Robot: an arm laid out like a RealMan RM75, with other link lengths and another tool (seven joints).
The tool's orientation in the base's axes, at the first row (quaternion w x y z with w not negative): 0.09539 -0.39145 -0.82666 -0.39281
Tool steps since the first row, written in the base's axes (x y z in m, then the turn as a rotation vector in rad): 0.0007 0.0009 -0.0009 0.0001 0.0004 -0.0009; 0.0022 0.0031 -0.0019 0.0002 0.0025 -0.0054; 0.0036 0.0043 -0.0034 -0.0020 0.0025 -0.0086; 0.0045 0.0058 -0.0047 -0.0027 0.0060 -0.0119; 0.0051 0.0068 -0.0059 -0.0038 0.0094 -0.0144; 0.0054 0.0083 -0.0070 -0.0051 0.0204 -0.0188; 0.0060 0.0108 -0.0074 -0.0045 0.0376 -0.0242
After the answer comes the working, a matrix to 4 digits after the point.
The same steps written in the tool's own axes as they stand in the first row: -0.0004 0.0003 0.0014 -0.0003 -0.0003 0.0009; -0.0006 0.0017 0.0039 -0.0012 -0.0020 0.0055; -0.0016 0.0023 0.0059 -0.0012 -0.0054 0.0073; -0.0019 0.0028 0.0080 -0.0003 -0.0065 0.0120; -0.0023 0.0029 0.0097 0.0012 -0.0074 0.0159; -0.0022 0.0031 0.0115 0.0064 -0.0066 0.0267; -0.0013 0.0042 0.0137 0.0133 -0.0027 0.0428
The tool's axes in the first row as the columns of a matrix, in the base's axes (rounded; the answer above uses it unrounded):
-0.6753 0.7221 0.1498
0.5723 0.3849 0.7241
0.4652 0.5748 -0.6732

